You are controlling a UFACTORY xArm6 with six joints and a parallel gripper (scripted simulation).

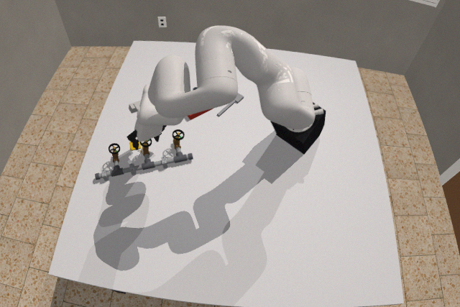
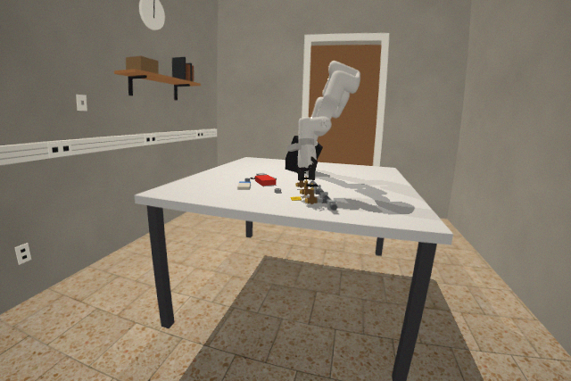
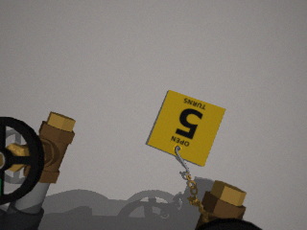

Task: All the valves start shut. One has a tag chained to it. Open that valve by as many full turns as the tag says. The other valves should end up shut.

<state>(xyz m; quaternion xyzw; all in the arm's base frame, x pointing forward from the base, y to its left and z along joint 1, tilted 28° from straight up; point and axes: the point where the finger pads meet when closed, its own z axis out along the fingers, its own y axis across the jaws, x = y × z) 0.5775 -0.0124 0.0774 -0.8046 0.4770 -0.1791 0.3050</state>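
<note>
Now: the yellow tag 60 mm ahead of my hand, 30 mm to the right of it and 80 mm below it. From my hand the other things lie so: red box: 200 mm behind, 230 mm to the right, 70 mm below; then grey nut: 30 mm behind, 140 mm to the right, 80 mm below; then blue block: 80 mm behind, 320 mm to the right, 80 mm below.
</note>
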